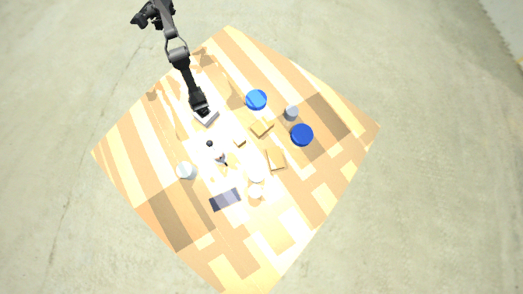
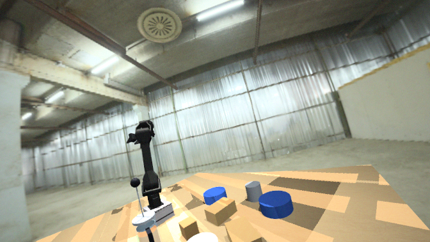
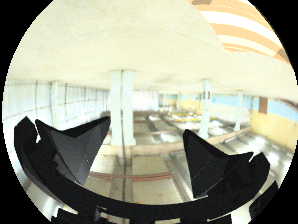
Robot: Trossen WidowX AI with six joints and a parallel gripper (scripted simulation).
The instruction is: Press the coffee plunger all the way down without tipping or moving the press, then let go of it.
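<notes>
The coffee press is 710 mm ahead of my gripper tip, 300 mm below it and 100 mm to the right of it. The rest, counted from my gripper tip: orange cube (700 mm ahead, 400 mm below, 30 mm to the left); dark flat slab (870 mm ahead, 420 mm below, 230 mm to the right); grey cylinder (780 mm ahead, 390 mm below, 340 mm to the left).
</notes>
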